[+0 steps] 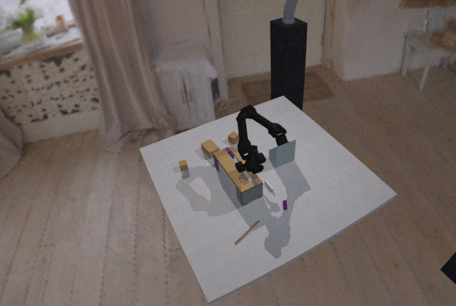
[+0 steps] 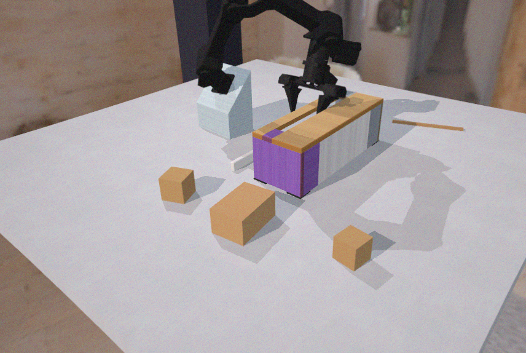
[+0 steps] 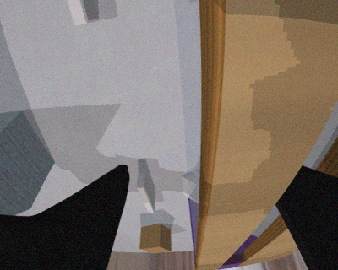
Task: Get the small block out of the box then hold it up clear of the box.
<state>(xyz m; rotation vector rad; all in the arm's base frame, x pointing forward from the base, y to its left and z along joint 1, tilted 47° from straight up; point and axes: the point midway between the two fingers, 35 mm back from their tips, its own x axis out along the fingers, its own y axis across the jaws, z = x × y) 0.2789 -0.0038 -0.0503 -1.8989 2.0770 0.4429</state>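
Now: the box 3 cm ahead of my gripper tip, 2 cm to the right of it and 3 cm below it. Round my gripper tip: wooden stick: 22 cm ahead, 34 cm to the left, 9 cm below; then small blue block: 4 cm ahead, 4 cm to the right, 1 cm below.
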